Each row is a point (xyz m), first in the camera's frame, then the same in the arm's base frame.
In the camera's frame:
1: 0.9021 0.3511 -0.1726
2: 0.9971 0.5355 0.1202
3: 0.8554 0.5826 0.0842
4: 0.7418 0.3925 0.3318
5: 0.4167 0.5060 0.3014
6: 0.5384 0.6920 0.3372
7: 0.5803 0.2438 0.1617
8: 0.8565 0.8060 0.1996
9: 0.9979 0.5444 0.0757
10: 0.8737 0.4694 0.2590
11: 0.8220 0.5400 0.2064
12: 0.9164 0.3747 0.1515
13: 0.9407 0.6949 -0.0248
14: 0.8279 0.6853 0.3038
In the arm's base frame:
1: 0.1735 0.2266 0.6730
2: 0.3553 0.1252 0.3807
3: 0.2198 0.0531 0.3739
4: 0.1256 0.2763 0.1466
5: -0.1739 0.1171 0.0800
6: -0.0167 -0.0388 0.0391
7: -0.0898 0.3614 0.2997
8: 0.2830 -0.1374 0.2224
9: 0.3489 0.1069 0.4218
10: 0.2520 0.2033 0.2321
11: 0.2042 0.1167 0.2574
12: 0.2553 0.2769 0.3622
13: 0.3004 -0.0682 0.4767
14: 0.2547 -0.0016 0.1387

